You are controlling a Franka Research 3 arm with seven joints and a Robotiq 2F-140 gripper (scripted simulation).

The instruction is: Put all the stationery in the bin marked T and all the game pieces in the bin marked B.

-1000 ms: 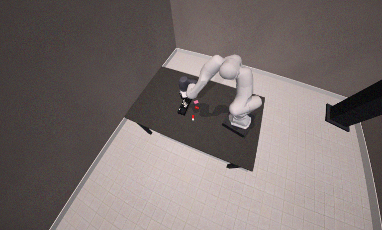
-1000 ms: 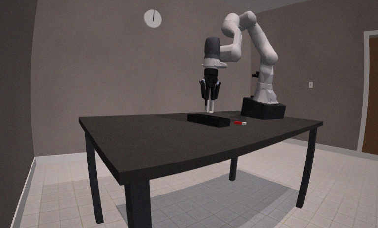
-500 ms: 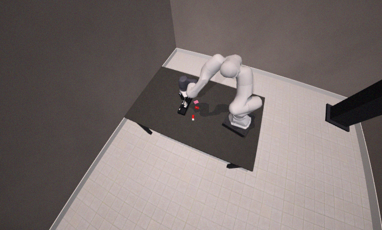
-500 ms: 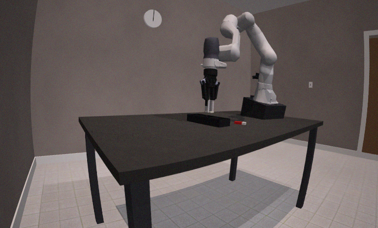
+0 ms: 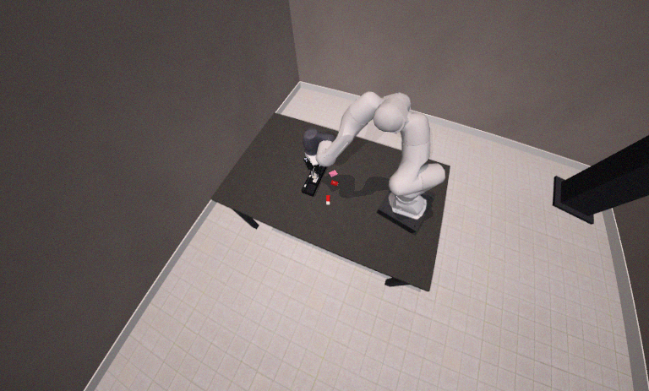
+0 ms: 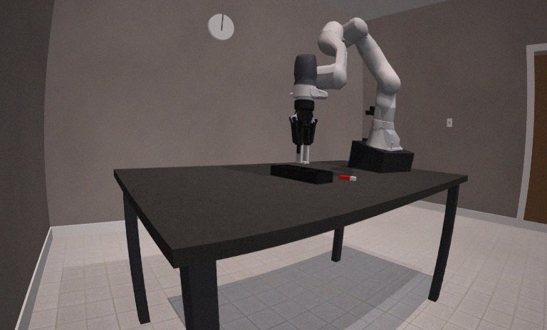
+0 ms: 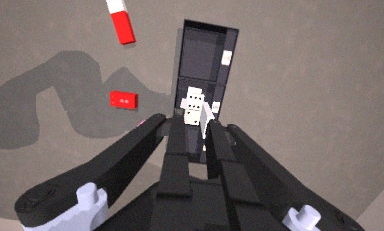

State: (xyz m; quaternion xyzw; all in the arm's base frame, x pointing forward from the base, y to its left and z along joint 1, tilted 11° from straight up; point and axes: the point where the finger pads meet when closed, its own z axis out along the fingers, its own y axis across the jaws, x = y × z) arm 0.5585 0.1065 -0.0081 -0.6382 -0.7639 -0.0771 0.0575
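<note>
My gripper is now 1 cm short of the black bin row and 7 cm above it. From my hand the other things lie so: red-and-white eraser (16 cm behind, 9 cm to the left, 9 cm below); pink block (8 cm behind, 11 cm to the right, 9 cm below).
</note>
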